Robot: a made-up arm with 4 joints.
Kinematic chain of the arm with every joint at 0, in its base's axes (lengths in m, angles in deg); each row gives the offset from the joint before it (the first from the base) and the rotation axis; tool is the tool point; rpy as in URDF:
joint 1: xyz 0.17 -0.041 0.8 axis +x
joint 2: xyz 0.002 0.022 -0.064 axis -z
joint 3: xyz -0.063 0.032 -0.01 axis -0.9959 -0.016 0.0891
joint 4: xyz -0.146 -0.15 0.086 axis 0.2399 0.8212 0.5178
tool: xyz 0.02 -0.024 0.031 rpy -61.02 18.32 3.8
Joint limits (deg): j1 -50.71..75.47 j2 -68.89..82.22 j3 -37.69..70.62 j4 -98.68..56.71
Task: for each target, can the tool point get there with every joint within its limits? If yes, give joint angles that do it. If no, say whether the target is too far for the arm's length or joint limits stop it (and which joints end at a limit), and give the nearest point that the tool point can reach.
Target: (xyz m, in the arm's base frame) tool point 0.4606 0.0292 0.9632
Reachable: no: joint limits stop it (at a limit: joint 2, joint 3) | nearest point 0.2178 0.0580 1.0301 | short by 0.254 m
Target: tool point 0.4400 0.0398 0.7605
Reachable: no: joint limits stop it (at a limit: joint 1, joint 2) | nearest point 0.2512 -0.0265 0.5933 | short by 0.261 m
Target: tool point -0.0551 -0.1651 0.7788
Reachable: yes | joints 38.39 -3.66 5.95 -67.82
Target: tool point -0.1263 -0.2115 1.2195
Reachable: no: too far | nearest point 0.0091 -0.1057 1.0320 | short by 0.254 m
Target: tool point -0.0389 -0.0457 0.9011
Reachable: yes | joints 31.44 36.38 17.05 -0.22
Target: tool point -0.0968 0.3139 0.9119
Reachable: no: too far | nearest point -0.0124 0.2093 0.8789 | short by 0.138 m
